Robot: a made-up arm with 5 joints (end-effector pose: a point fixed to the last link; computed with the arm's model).
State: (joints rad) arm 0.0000 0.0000 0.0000 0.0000 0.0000
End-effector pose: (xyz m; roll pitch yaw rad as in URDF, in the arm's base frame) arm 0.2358 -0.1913 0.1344 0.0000 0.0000 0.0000
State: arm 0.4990 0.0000 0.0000 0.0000 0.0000
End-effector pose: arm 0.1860 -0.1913 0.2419 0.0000 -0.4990 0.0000
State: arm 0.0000 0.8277 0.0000 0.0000 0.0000
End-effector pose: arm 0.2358 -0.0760 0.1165 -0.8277 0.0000 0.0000
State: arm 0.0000 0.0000 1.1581 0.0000 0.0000
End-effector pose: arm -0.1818 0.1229 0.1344 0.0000 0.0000 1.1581
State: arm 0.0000 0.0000 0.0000 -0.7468 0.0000
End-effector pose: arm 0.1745 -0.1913 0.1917 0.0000 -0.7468 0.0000
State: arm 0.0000 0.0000 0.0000 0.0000 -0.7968
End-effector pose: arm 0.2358 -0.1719 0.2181 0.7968 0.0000 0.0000
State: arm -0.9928 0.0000 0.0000 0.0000 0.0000
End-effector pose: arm 0.1656 -0.1913 -0.0830 0.0000 0.9928 0.0000
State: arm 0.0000 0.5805 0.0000 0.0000 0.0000
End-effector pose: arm 0.2358 -0.1083 0.1319 -0.5805 0.0000 0.0000
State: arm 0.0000 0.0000 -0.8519 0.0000 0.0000
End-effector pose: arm 0.2046 -0.5847 0.1344 0.0000 0.0000 -0.8519
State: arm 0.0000 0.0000 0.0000 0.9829 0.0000
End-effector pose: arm 0.2308 -0.1913 0.0259 0.0000 0.9829 0.0000
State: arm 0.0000 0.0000 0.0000 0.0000 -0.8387
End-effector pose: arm 0.2358 -0.1728 0.2226 0.8387 0.0000 0.0000
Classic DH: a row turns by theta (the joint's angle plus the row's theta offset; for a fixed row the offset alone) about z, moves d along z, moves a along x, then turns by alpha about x. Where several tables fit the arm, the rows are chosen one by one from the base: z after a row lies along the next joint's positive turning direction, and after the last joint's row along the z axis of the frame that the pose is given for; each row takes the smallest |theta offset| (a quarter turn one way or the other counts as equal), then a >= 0, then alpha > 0; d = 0 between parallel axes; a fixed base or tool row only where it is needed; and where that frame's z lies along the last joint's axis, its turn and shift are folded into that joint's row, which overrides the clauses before.
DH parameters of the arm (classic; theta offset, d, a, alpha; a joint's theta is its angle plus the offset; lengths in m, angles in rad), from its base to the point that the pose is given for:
base (fixed): 0 0.0905 0 1.5708
joint 1: -1.5708 0.154 0.0963 1.5708
joint 2: 1.5708 0.2133 0.1996 -1.5708
joint 3: 1.5708 0.0906 0.3453 -1.5708
joint 4: -1.5708 0.0726 0.1145 1.5708
joint 5: 1.5708 -0.1038 0.0897 1.5708
tool (fixed): -1.5708 -0.0649 0 0

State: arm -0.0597 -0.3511 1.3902 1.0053 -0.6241
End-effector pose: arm -0.2993 0.1269 0.1834 0.7775 0.6639 1.4951
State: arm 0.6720 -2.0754 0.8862 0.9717 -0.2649
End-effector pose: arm -0.1176 -0.3274 0.1499 0.1759 -0.9858 1.9561
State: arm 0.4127 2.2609 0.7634 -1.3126 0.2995
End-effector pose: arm 0.0785 -0.0911 -0.2360 -1.8156 0.6618 0.9318
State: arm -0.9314 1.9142 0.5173 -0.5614 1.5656
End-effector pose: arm -0.0456 -0.0023 -0.1276 -1.8219 1.2015 1.6294
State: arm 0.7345 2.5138 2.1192 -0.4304 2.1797
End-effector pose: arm -0.0552 -0.1668 -0.4426 1.9150 1.1343 -1.1311
